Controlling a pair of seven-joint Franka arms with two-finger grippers.
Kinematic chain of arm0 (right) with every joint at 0, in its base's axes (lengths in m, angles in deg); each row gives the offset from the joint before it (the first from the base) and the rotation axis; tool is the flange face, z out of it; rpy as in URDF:
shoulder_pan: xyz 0 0 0.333 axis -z
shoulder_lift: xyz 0 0 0 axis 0.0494 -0.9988 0
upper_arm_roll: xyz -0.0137 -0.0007 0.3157 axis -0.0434 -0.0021 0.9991
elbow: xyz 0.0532 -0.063 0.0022 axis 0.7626 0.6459 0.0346
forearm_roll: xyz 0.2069 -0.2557 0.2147 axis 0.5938 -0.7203 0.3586
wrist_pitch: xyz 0 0 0 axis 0.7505 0.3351 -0.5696
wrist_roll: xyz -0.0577 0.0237 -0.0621 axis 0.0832 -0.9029 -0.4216
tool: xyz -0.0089 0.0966 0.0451 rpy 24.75 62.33 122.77
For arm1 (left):
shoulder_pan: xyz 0 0 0.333 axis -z
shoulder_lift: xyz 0 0 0 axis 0.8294 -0.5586 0
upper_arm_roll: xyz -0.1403 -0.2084 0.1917 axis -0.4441 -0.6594 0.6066
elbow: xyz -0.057 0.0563 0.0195 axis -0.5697 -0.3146 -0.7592
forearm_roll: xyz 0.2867 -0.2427 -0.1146 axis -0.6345 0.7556 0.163
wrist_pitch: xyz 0 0 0 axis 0.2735 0.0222 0.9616
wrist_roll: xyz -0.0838 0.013 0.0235 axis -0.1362 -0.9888 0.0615
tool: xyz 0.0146 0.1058 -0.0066 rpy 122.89 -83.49 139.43
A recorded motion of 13 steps. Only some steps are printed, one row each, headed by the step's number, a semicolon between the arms.
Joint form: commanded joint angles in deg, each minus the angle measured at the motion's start. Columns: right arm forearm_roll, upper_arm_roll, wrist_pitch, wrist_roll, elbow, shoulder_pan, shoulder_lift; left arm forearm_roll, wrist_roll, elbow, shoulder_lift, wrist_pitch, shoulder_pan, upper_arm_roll.
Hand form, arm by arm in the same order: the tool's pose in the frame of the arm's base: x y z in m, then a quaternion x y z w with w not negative. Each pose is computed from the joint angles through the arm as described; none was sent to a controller.
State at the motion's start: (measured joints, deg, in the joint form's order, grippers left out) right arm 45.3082 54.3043 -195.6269 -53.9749 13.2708 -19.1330 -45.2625; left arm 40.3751 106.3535 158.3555 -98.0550 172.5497 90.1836 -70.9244
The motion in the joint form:
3: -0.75 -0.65 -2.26 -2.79 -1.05 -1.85 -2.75; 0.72 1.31 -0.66 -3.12 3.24 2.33 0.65
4: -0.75 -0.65 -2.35 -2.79 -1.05 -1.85 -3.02; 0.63 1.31 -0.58 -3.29 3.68 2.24 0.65
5: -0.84 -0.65 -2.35 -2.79 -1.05 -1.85 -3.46; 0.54 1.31 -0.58 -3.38 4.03 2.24 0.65
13: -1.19 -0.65 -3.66 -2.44 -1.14 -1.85 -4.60; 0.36 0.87 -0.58 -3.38 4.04 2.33 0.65
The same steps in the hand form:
3: 0.6778 0.3109 0.2382 -0.98982 0.07953 -0.08286 0.08404; 0.6151 -0.4349 0.2403 0.99034 0.10368 -0.02716 0.08802
4: 0.6775 0.3108 0.2349 -0.98999 0.07966 -0.08151 0.08326; 0.6160 -0.4337 0.2381 0.99029 0.10455 -0.02511 0.08814
5: 0.6768 0.3105 0.2291 -0.99046 0.07927 -0.07842 0.08096; 0.6165 -0.4338 0.2375 0.99030 0.10443 -0.02275 0.08874
13: 0.6771 0.3103 0.2175 -0.99065 0.07480 -0.08188 0.07944; 0.6159 -0.4347 0.2375 0.99097 0.09896 -0.02165 0.08783

